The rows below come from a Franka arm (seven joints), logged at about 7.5 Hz.
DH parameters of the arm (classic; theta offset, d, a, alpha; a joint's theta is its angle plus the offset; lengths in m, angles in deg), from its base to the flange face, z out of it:
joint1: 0 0.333 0 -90
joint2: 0 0 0 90
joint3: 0 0.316 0.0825 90
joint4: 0 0 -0.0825 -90
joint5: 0 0.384 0 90
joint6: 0 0 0.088 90
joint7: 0 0.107 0 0
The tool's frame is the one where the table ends.
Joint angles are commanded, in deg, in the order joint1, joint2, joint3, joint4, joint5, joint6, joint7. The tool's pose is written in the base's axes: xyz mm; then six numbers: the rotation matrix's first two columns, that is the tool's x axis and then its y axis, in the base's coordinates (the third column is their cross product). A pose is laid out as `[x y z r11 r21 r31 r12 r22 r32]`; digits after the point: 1 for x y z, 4 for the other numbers.
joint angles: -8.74 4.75 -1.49 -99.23 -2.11 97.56 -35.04
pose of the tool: [566.7 -105.4 512.3 0.8982 0.4248 -0.1134 0.4239 -0.9051 -0.0332]
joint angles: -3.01 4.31 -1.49 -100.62 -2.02 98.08 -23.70
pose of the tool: [570.9 -47.9 506.0 0.9345 0.3338 -0.1237 0.3346 -0.9423 -0.0150]
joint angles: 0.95 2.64 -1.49 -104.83 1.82 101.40 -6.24
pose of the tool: [564.2 -2.3 492.6 0.9904 0.0930 -0.1020 0.0893 -0.9952 -0.0404]
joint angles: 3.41 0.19 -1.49 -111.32 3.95 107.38 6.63
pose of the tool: [550.7 23.7 471.8 0.9915 -0.1025 -0.0796 -0.1070 -0.9927 -0.0552]
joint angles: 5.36 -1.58 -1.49 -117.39 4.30 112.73 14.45
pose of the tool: [536.0 41.0 446.8 0.9749 -0.2115 -0.0700 -0.2153 -0.9751 -0.0524]
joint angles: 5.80 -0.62 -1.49 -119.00 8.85 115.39 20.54
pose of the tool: [536.6 49.5 429.1 0.9354 -0.3391 -0.1007 -0.3490 -0.9310 -0.1071]
